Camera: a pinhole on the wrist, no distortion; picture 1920 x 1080 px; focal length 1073.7 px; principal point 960.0 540.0 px. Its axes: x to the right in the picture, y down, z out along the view. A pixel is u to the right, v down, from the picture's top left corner.
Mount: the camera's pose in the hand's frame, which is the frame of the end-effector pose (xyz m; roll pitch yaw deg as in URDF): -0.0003 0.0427 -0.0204 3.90 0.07 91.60
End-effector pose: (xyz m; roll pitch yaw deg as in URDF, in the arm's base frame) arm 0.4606 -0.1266 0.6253 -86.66 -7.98 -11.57
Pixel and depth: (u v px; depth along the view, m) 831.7 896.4 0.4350
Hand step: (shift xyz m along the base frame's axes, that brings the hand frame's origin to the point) -0.0302 0.4370 0.0205
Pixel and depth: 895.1 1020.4 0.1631
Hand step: -0.0269 0.1575 -0.0310
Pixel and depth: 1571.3 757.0 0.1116
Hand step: 0.0169 0.0970 -0.1018
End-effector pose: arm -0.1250 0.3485 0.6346 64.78 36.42 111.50
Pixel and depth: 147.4 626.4 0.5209
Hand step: 0.5834 0.1676 -0.0857
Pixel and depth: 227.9 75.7 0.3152
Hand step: 0.2647 0.2262 -0.1209
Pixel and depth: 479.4 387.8 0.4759
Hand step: 0.4051 0.2766 -0.0297
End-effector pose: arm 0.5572 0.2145 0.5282 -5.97 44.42 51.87
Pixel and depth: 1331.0 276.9 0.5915
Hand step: 0.0644 0.5836 0.2536
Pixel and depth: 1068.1 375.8 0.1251
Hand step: 0.0012 0.1095 0.0502
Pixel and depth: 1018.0 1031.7 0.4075
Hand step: 0.0182 0.1883 0.3903
